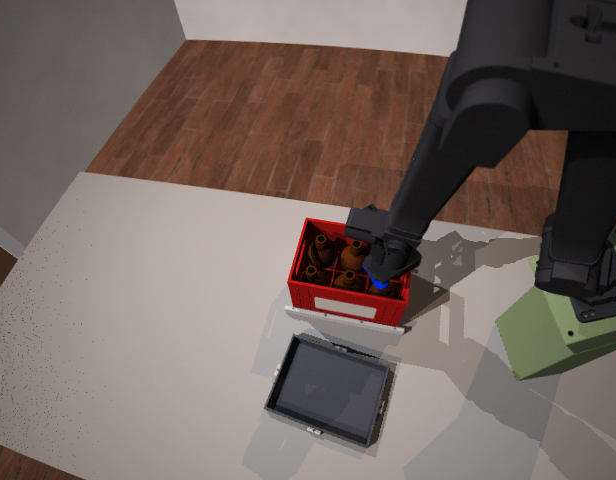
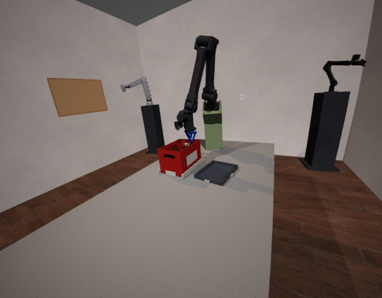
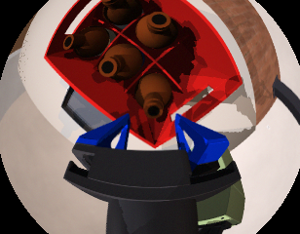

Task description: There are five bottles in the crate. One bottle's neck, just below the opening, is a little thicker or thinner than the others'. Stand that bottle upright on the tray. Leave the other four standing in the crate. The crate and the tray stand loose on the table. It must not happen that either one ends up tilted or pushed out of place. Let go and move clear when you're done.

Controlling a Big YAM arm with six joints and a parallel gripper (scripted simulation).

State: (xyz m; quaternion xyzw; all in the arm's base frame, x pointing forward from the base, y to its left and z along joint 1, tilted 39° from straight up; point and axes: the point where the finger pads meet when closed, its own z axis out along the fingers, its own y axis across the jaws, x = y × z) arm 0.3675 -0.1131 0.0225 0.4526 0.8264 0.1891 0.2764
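My gripper is now 11 cm above the crate, 7 cm short of it and 6 cm to the left of it. Round my hand: dark grey tray (21 cm to the left, 18 cm below, 13 cm ahead); brown bottle (17 cm ahead, 10 cm below, 3 cm to the right).
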